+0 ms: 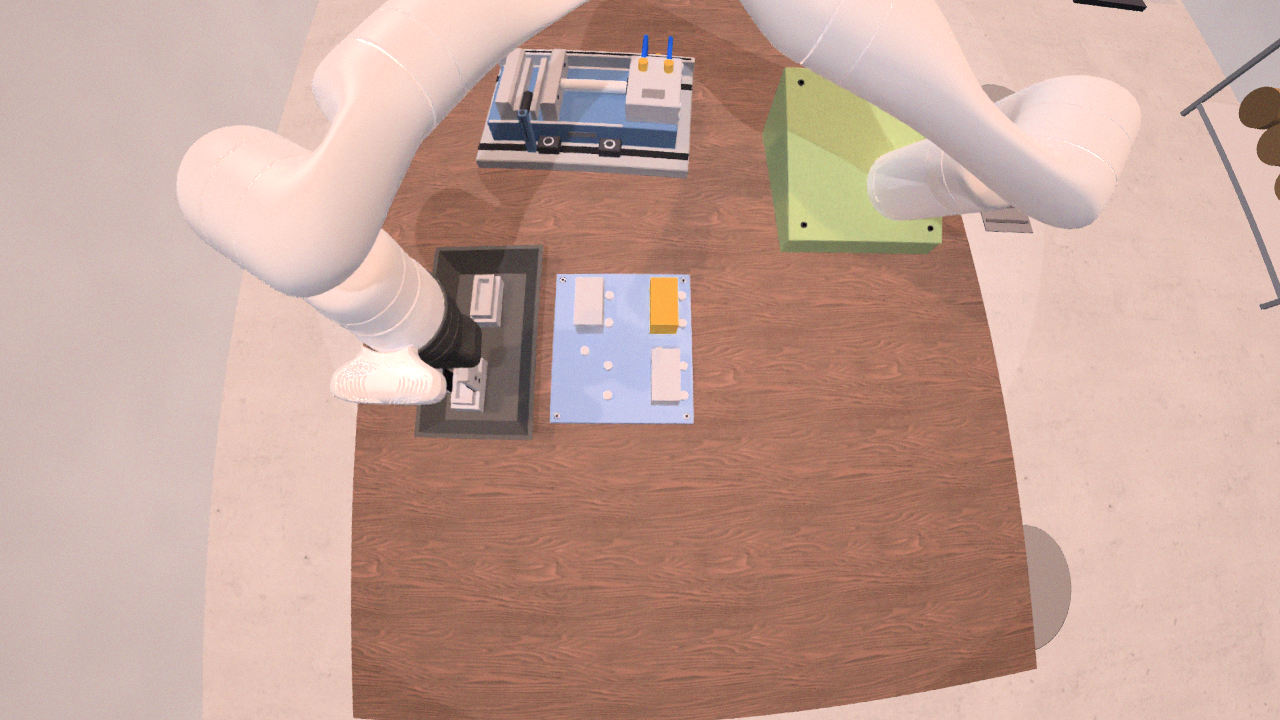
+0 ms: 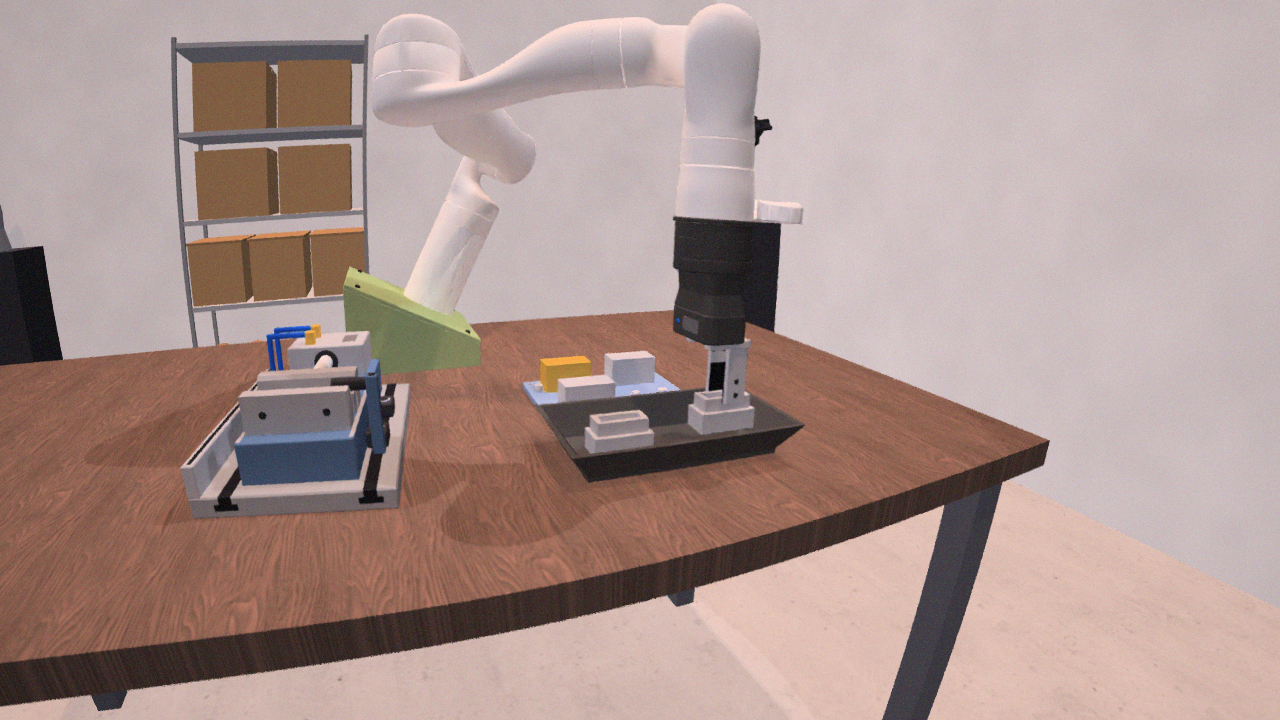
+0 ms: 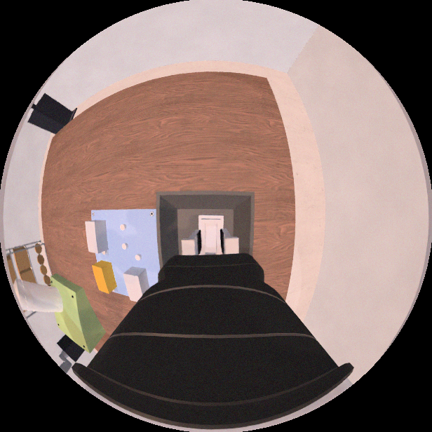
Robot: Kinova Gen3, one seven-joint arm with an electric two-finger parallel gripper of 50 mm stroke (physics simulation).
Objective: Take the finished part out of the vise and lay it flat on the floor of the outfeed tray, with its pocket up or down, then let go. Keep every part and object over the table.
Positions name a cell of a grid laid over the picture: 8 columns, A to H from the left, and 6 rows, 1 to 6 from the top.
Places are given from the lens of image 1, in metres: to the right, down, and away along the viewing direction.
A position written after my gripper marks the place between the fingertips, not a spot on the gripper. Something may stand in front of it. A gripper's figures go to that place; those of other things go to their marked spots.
my gripper (image 1: C4): -0.20, 0.03, 0.57
orange block (image 1: E3): 0.03, -0.08, 0.61
